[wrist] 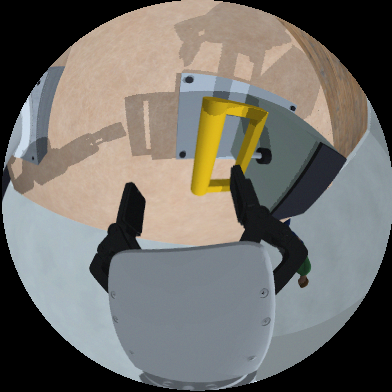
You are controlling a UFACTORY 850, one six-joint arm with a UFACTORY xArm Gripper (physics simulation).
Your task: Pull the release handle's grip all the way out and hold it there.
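Observation:
The yellow release handle's grip is a thick bar with a rectangular loop behind it, up and to the right of centre. A thin rod with a dark collar joins it to a grey-green upright housing. The housing stands on a grey base plate. My gripper is wide open with nothing between its fingers. The right finger's tip overlaps the lower right part of the yellow loop in the view; whether they touch I cannot tell. The left finger is to the left of the grip.
The robot's metal base is at the left edge. A wooden wall or panel stands at the upper right. A dark block is on the housing's right side. A small human figure shows beyond the table edge at the lower right.

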